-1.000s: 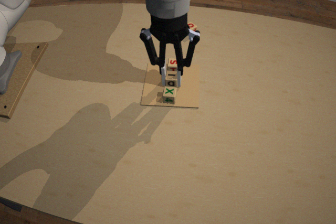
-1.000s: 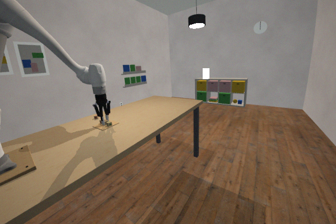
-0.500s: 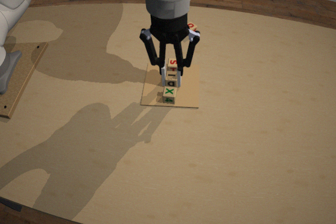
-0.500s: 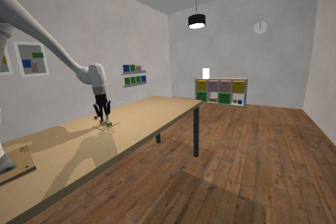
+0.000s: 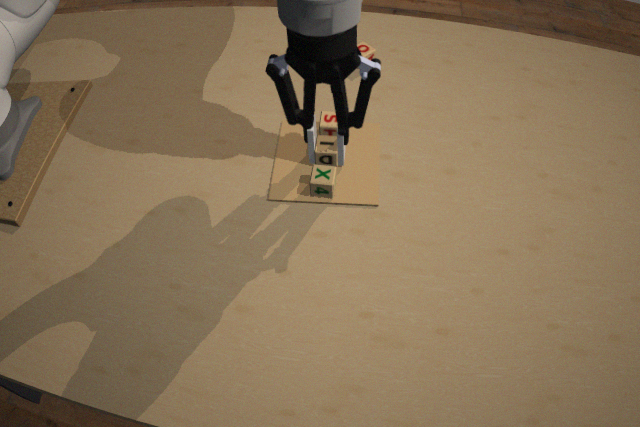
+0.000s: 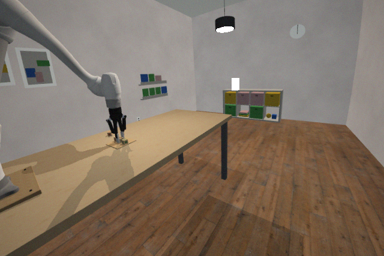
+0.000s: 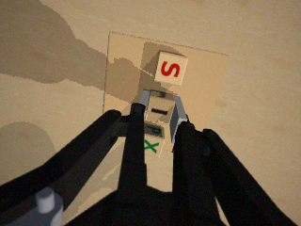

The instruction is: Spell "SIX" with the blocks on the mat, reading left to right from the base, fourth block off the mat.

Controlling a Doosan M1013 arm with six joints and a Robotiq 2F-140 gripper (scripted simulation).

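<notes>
The I block is 2 cm below my hand. From my hand the other things lie so: tan mat 4 cm below; then S block 5 cm to the left, 2 cm below, 1 cm ahead; then letter block 5 cm to the right, 2 cm below, 1 cm behind.
</notes>
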